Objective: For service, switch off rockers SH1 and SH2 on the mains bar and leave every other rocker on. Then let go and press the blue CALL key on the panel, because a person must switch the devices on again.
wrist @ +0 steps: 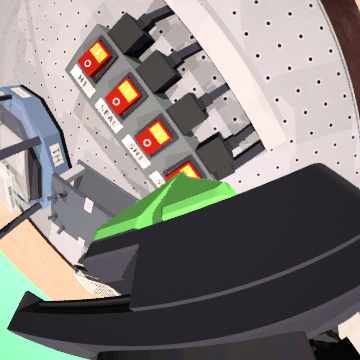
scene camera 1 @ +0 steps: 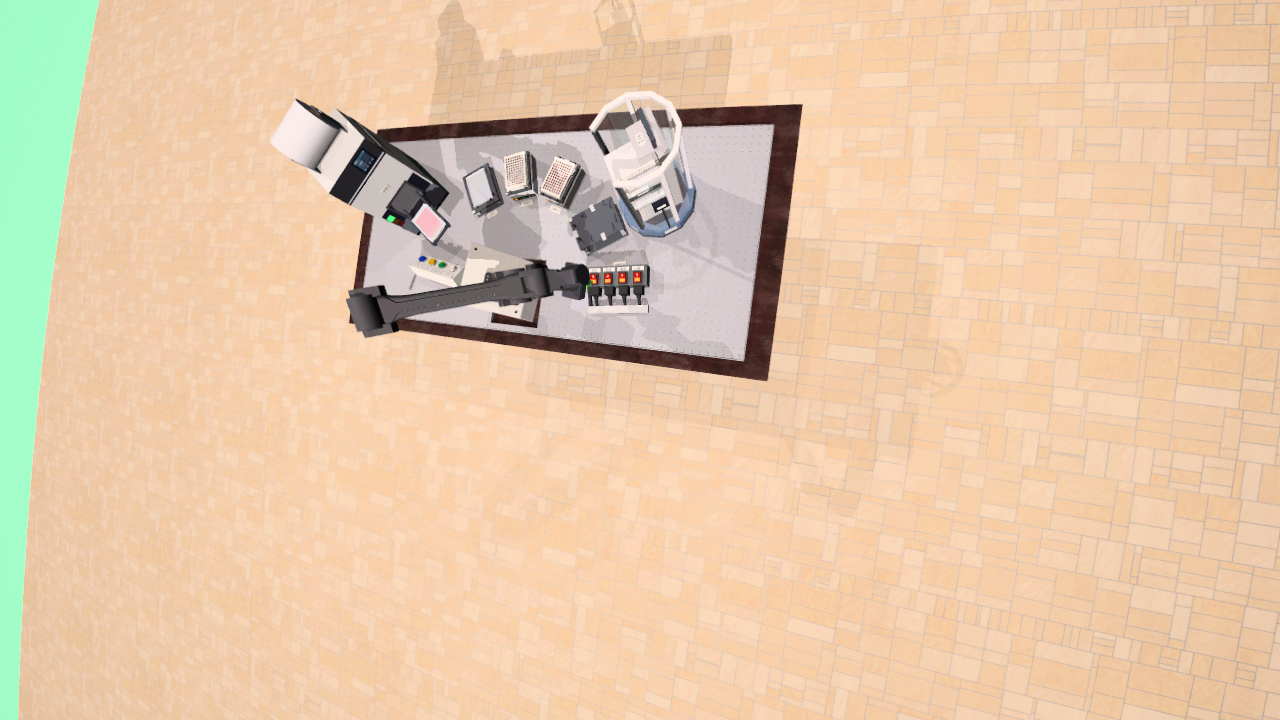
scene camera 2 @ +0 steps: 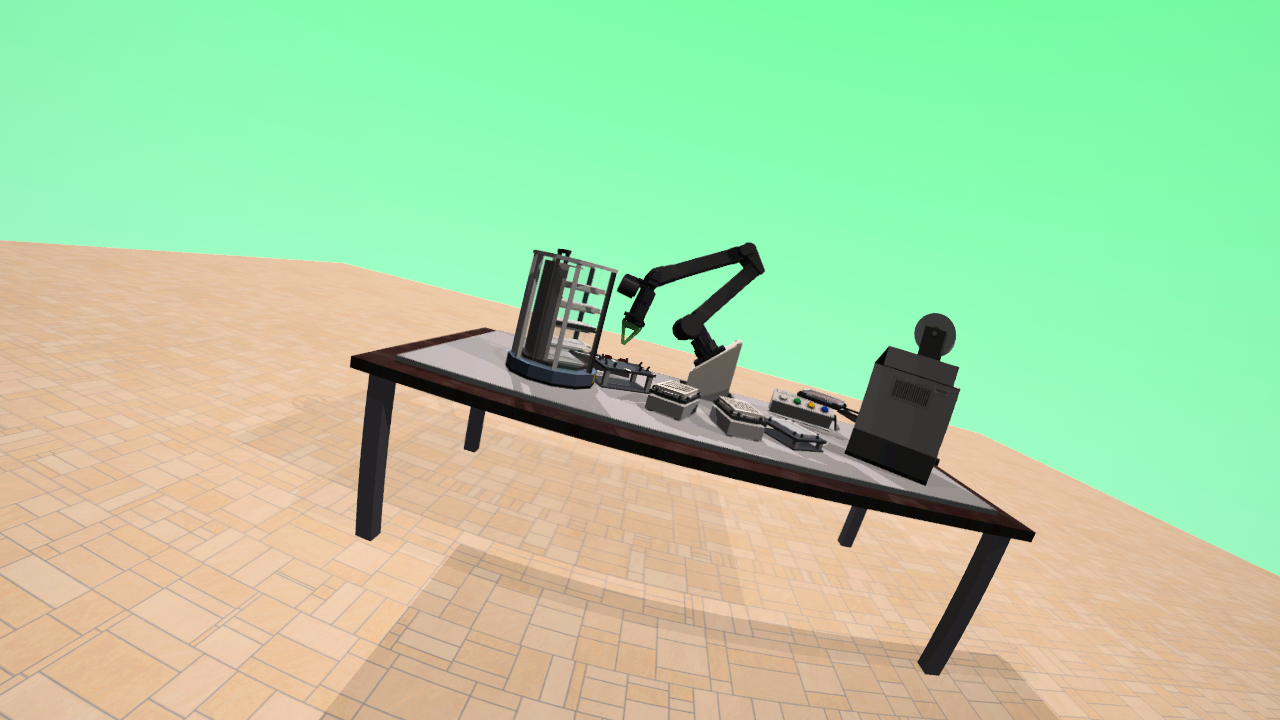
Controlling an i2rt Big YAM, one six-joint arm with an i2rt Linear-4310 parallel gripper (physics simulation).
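Places are measured from the arm's base along level axes (x right, y ahead, z up), in centimetres.
Pixels of known places: gripper, fingertip midpoint: [wrist: 182, 179] [scene camera 1: 591, 282] [scene camera 2: 622, 344]; arm's base, origin of the base link: [scene camera 2: 710, 357].
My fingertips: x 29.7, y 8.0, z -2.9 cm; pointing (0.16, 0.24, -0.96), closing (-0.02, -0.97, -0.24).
Ahead of a thing's pixels: the offset from my fingertips to its top centre. "pt": to the spot under its first point.
The grey mains bar {dx +6.4, dy +0.3, dz -4.1 cm} [scene camera 1: 646, 279] [wrist: 141, 116] carries a row of red and yellow rockers. In the wrist view H1 [wrist: 95, 58], SEAL {dx +8.2, dy +4.0, dz -4.1 cm} [wrist: 123, 96] and SH1 {dx +3.3, dy +3.0, dz -4.1 cm} [wrist: 154, 137] look alike, each with a bright yellow half marked I and a red half marked O. The end rocker {dx -1.6, dy +2.0, dz -4.1 cm} [wrist: 181, 170] has bright yellow showing; the fingers hide much of it and its label. My gripper [scene camera 2: 625, 341] [wrist: 182, 179] is shut and empty, its green tips above that end of the bar. The key panel {dx -65.3, dy -4.6, dz -1.0 cm} [scene camera 1: 427, 269] [scene camera 2: 801, 414] with the blue key {dx -72.5, dy -1.6, dz -2.0 cm} [scene camera 1: 422, 258] [scene camera 2: 824, 409] stands beyond the arm's base.
Black plugs and a white cable trough {pt dx +7.7, dy -5.8, dz -7.8 cm} [scene camera 1: 617, 308] [wrist: 240, 70] line one side of the bar. A dark grey stand [scene camera 1: 597, 223] [wrist: 95, 220] and the caged carousel {dx +13.1, dy +32.1, dz +24.9 cm} [scene camera 1: 656, 229] [scene camera 2: 550, 368] are on the other side. Several plate holders and a tall machine {dx -89.5, dy +24.2, dz +36.2 cm} [scene camera 1: 358, 170] [scene camera 2: 904, 402] stand farther off.
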